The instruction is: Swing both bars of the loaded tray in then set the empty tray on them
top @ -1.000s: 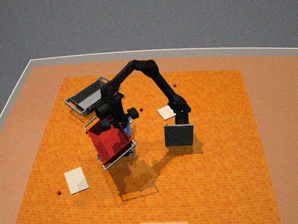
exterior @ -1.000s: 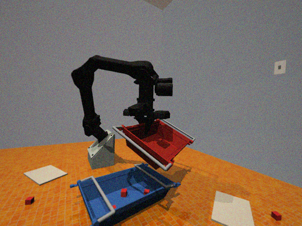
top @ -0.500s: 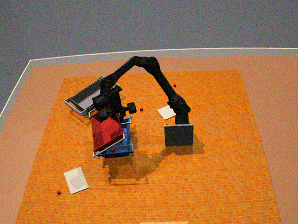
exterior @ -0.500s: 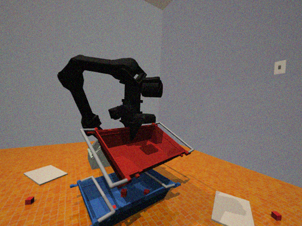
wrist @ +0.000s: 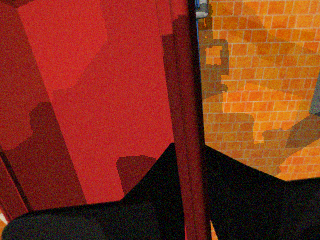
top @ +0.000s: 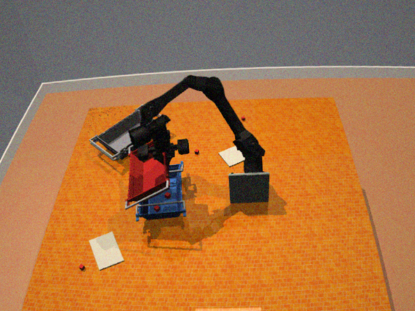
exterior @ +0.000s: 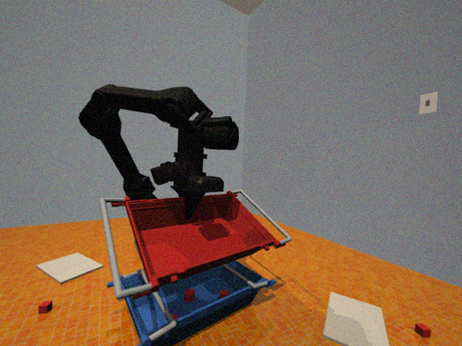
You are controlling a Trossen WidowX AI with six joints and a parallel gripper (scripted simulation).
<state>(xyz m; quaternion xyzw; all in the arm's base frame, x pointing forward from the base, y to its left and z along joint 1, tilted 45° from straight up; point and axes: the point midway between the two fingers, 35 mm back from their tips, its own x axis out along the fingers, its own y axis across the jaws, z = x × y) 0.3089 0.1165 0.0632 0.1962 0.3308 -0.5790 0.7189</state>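
Right now my gripper tip is 7 cm short of the red tray and 2 cm to the right of it.
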